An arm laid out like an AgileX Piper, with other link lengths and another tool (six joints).
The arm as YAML. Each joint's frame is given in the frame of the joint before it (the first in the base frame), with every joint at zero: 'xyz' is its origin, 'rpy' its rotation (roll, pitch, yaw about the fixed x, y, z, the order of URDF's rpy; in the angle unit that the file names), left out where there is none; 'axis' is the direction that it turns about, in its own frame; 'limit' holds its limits. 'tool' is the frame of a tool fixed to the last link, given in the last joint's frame.
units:
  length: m
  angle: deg
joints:
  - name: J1
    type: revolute
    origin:
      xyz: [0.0, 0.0, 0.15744]
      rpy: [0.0, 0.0, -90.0]
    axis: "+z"
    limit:
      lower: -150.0
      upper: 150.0
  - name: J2
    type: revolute
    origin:
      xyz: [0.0, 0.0, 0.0]
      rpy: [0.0, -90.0, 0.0]
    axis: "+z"
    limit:
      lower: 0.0
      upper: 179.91
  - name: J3
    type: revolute
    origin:
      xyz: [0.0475, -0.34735, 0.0]
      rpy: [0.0, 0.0, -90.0]
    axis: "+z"
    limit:
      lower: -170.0
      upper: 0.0
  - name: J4
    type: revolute
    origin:
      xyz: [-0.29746, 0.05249, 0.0]
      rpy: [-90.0, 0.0, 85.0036]
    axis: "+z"
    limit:
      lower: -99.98
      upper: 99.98
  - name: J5
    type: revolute
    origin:
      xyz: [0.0, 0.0, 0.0]
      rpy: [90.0, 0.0, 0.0]
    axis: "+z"
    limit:
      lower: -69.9
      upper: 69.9
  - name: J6
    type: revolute
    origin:
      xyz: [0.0, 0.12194, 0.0]
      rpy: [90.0, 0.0, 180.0]
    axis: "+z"
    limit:
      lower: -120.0
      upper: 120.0
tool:
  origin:
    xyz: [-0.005, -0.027, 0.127]
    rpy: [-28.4, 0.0, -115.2]
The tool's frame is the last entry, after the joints.
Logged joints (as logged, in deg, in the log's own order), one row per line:
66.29, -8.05, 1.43, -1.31, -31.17, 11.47
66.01, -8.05, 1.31, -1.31, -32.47, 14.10
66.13, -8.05, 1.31, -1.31, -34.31, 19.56
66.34, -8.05, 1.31, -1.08, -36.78, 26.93
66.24, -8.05, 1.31, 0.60, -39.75, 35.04
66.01, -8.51, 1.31, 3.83, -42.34, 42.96
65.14, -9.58, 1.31, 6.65, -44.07, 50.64
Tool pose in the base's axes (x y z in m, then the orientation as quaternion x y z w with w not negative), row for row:
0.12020, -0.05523, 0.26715, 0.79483, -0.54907, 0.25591, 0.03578
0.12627, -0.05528, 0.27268, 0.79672, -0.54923, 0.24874, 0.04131
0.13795, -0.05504, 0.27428, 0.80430, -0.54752, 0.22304, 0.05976
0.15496, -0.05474, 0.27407, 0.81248, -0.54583, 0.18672, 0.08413
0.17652, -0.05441, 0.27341, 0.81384, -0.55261, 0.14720, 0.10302
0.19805, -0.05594, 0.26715, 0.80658, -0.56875, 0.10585, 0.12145
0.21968, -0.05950, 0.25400, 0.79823, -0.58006, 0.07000, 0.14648
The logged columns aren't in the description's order. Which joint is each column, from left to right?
Columns, left to right: J5, J4, J1, J6, J3, J2.
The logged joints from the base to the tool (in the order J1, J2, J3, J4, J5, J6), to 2 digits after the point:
1.43, 11.47, -31.17, -8.05, 66.29, -1.31
1.31, 14.10, -32.47, -8.05, 66.01, -1.31
1.31, 19.56, -34.31, -8.05, 66.13, -1.31
1.31, 26.93, -36.78, -8.05, 66.34, -1.08
1.31, 35.04, -39.75, -8.05, 66.24, 0.60
1.31, 42.96, -42.34, -8.51, 66.01, 3.83
1.31, 50.64, -44.07, -9.58, 65.14, 6.65

